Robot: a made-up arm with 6 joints. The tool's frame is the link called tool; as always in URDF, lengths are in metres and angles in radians. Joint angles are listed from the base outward.
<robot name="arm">
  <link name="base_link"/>
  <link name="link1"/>
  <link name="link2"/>
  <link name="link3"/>
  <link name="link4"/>
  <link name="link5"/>
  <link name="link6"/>
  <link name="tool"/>
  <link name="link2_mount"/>
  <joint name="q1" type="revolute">
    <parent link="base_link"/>
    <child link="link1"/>
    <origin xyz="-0.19 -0.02 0.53" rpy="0 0 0"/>
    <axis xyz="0 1 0"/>
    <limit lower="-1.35" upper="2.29"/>
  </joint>
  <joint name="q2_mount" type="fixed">
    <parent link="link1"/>
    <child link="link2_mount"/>
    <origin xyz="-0.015 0.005 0.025" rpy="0 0 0"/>
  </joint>
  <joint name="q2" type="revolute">
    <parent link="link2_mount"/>
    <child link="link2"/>
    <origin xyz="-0.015 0.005 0.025" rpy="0 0 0"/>
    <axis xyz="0 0 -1"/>
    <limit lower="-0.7" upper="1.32"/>
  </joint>
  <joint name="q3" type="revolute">
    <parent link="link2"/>
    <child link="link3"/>
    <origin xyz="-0.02 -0.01 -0.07" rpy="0 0 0"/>
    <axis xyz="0 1 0"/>
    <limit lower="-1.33" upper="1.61"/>
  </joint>
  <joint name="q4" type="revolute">
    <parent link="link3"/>
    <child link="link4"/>
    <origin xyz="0.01 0.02 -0.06" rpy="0 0 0"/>
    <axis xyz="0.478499 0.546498 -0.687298"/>
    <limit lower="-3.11" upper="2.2"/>
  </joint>
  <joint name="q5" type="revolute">
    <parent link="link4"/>
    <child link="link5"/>
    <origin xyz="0.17 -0.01 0.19" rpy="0 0 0"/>
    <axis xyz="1 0 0"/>
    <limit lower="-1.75" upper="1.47"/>
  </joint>
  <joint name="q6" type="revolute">
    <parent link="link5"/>
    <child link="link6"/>
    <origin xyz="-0.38 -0.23 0.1" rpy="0 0 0"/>
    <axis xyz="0 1 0"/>
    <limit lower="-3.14" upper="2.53"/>
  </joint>
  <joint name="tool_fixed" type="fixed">
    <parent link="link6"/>
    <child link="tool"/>
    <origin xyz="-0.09 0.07 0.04" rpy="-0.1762 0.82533 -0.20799"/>
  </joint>
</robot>
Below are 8 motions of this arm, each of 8 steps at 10 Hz.
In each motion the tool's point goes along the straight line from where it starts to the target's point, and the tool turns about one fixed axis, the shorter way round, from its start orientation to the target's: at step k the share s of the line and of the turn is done. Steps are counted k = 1, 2, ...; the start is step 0. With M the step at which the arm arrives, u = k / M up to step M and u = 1 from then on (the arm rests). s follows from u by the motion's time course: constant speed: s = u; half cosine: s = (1 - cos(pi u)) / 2; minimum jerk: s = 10 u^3 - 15 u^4 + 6 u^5.
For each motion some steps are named. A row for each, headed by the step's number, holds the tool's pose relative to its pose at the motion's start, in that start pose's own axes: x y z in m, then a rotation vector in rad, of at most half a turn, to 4 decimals.
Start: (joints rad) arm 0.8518 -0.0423 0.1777 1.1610 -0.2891 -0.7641
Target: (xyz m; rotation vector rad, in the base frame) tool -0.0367 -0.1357 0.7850 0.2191 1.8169 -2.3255
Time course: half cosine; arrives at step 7
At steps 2, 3, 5, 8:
2: 0.0100 0.0118 0.0032 0.1683 0.1432 -0.1107
3: 0.0205 0.0245 0.0067 0.3474 0.2958 -0.2286
5: 0.0429 0.0511 0.0139 0.7255 0.6176 -0.4774
8: 0.0529 0.0629 0.0171 0.8937 0.7608 -0.5881

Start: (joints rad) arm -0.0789 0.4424 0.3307 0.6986 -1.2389 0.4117
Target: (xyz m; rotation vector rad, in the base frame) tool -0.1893 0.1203 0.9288 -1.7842 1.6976 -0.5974
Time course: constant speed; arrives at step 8
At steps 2, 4, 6, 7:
2: -0.0139 0.0217 -0.0159 -0.1105 -0.1221 -0.2167
4: -0.0278 0.0435 -0.0319 -0.2210 -0.2441 -0.4333
6: -0.0417 0.0652 -0.0478 -0.3315 -0.3662 -0.6500
7: -0.0486 0.0761 -0.0558 -0.3868 -0.4272 -0.7583

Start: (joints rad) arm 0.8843 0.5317 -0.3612 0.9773 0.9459 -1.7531
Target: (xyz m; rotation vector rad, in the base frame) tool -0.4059 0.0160 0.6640 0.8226 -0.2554 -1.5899
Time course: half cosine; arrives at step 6
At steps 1, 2, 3, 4, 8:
1: 0.0076 -0.0030 -0.0038 0.0146 0.0464 0.0098
2: 0.0285 -0.0114 -0.0142 0.0547 0.1732 0.0365
3: 0.0569 -0.0227 -0.0284 0.1093 0.3465 0.0729
4: 0.0854 -0.0341 -0.0427 0.1640 0.5197 0.1094
8: 0.1138 -0.0454 -0.0569 0.2187 0.6930 0.1458

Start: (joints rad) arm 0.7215 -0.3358 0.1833 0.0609 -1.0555 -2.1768
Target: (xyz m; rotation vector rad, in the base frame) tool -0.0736 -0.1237 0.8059 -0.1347 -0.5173 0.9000
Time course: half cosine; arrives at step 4
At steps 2, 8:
2: 0.0058 -0.0054 -0.0202 0.0221 -0.0045 -0.0423
8: 0.0116 -0.0107 -0.0404 0.0442 -0.0090 -0.0845

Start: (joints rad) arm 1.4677 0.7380 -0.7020 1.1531 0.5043 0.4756
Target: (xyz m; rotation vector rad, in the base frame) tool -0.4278 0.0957 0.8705 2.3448 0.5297 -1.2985
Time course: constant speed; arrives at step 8
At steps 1, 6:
1: 0.0197 -0.0212 0.0048 0.1017 0.0592 0.1006
6: 0.1183 -0.1272 0.0286 0.6102 0.3554 0.6035

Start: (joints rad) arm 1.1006 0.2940 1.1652 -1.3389 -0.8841 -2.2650
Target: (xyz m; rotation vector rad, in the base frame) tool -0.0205 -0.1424 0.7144 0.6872 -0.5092 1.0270
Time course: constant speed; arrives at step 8
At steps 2, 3, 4, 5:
2: -0.0059 0.0145 0.0006 0.0084 -0.0409 0.0420
3: -0.0089 0.0217 0.0009 0.0126 -0.0613 0.0630
4: -0.0119 0.0290 0.0013 0.0167 -0.0818 0.0839
5: -0.0148 0.0362 0.0016 0.0209 -0.1022 0.1049

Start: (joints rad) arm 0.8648 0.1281 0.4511 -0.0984 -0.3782 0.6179
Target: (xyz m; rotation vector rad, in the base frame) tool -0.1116 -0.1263 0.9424 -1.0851 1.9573 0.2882
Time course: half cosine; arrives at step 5
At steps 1, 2, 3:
1: 0.0119 0.0013 -0.0083 -0.0239 -0.0587 -0.0336
2: 0.0432 0.0045 -0.0301 -0.0864 -0.2125 -0.1216
3: 0.0819 0.0086 -0.0570 -0.1637 -0.4026 -0.2304

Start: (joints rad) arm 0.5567 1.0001 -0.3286 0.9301 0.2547 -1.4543
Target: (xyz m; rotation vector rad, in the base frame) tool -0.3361 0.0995 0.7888 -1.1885 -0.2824 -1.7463
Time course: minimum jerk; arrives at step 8
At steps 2, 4, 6, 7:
2: 0.0093 0.0071 0.0025 -0.0558 -0.0729 0.0071
4: 0.0451 0.0342 0.0122 -0.2695 -0.3523 0.0341
6: 0.0809 0.0613 0.0219 -0.4832 -0.6317 0.0612
7: 0.0888 0.0673 0.0240 -0.5304 -0.6933 0.0671

